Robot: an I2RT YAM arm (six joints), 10 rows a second.
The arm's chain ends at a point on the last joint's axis. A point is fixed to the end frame.
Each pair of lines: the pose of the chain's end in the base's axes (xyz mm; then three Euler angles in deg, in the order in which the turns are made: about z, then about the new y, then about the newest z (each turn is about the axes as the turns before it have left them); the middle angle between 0 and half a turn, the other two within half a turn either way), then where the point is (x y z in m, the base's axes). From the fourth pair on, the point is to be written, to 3 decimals.
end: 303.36 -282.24 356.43 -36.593 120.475 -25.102
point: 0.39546 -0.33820 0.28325
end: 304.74 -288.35 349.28 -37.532 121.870 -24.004
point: 0.39466 -0.34464 0.27367
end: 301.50 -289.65 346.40 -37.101 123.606 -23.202
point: 0.39011 -0.34381 0.26775
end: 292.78 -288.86 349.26 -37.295 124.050 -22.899
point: 0.381 -0.343 0.270
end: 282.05 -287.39 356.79 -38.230 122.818 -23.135
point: 0.370 -0.344 0.280
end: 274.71 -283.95 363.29 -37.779 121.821 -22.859
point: 0.365 -0.341 0.288
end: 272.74 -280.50 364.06 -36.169 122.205 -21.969
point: 0.364 -0.334 0.288
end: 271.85 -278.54 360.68 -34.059 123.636 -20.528
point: 0.364 -0.328 0.282
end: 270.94 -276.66 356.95 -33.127 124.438 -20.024
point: 0.363 -0.324 0.277
